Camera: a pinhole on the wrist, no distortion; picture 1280 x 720 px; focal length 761.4 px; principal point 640.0 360.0 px. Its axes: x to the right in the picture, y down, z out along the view. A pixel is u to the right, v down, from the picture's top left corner.
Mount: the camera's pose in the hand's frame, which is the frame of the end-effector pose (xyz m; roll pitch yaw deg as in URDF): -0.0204 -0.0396 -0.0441 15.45 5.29 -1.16
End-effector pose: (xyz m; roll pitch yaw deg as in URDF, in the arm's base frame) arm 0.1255 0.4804 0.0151 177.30 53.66 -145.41
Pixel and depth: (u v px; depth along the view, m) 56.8 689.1 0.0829
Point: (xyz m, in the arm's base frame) 0.2100 0.5100 0.0448
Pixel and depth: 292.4 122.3 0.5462
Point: 0.7356 0.5084 -0.0798
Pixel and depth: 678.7 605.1 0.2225
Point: 0.2567 0.5446 -0.1068
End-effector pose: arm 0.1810 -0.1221 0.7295 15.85 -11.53 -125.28
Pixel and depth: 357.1 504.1 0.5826
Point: 0.1515 0.2450 1.2021
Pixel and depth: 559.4 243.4 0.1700
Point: 0.0928 -0.0099 0.8023
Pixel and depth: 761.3 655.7 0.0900
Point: 0.1489 -0.0931 0.7693
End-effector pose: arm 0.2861 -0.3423 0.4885 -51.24 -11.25 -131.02
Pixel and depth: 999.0 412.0 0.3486
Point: 0.3205 -0.5291 0.7820
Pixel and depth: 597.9 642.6 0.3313
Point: 0.4921 -0.4624 0.6840
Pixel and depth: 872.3 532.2 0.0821
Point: 0.2867 -0.3437 0.5476
